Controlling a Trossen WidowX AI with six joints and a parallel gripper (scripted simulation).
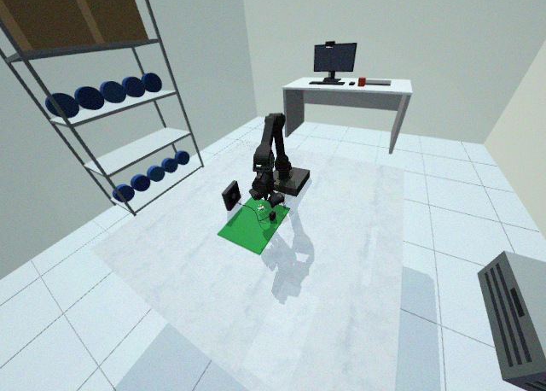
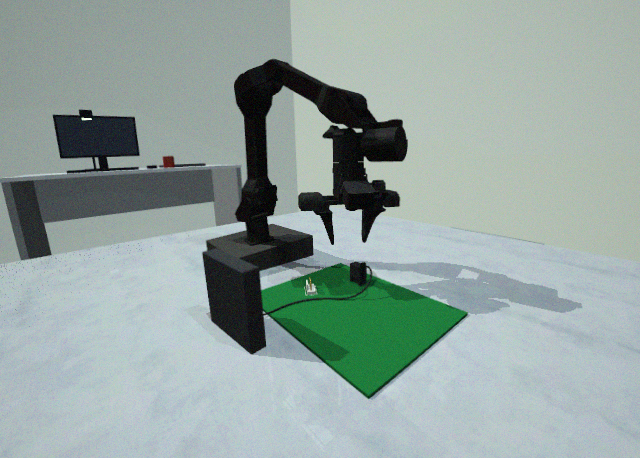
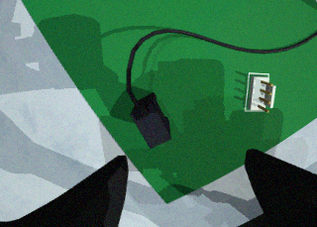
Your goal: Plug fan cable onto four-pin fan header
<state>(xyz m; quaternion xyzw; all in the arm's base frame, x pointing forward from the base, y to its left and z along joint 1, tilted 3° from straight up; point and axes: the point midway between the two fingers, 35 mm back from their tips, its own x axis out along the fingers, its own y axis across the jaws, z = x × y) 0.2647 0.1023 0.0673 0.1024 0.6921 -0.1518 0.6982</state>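
My gripper tip is 10 mm short of the black plug, 20 mm to the right of it and 70 mm above it. Round my gripper tip: green board (70 mm ahead, 50 mm to the right, 100 mm below); then white four-pin header (20 mm behind, 80 mm to the right, 90 mm below); then black fan (30 mm ahead, 230 mm to the right, 30 mm below).
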